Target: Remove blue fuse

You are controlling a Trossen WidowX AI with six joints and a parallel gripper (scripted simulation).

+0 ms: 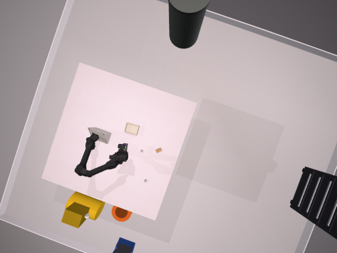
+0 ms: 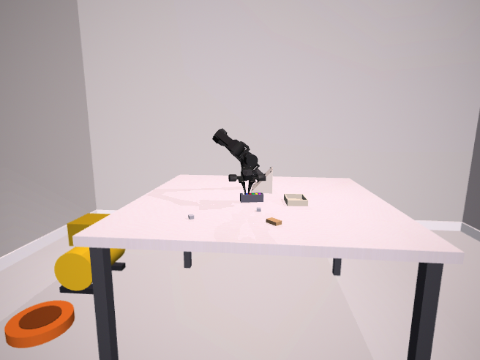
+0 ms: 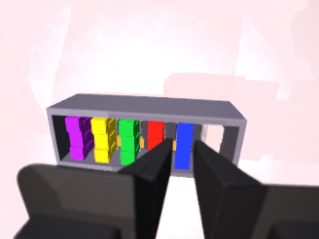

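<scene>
Right now the blue fuse is 10 mm below my gripper tip. Round my gripper tip: tray (20 mm behind, 250 mm to the left, 40 mm below).
</scene>
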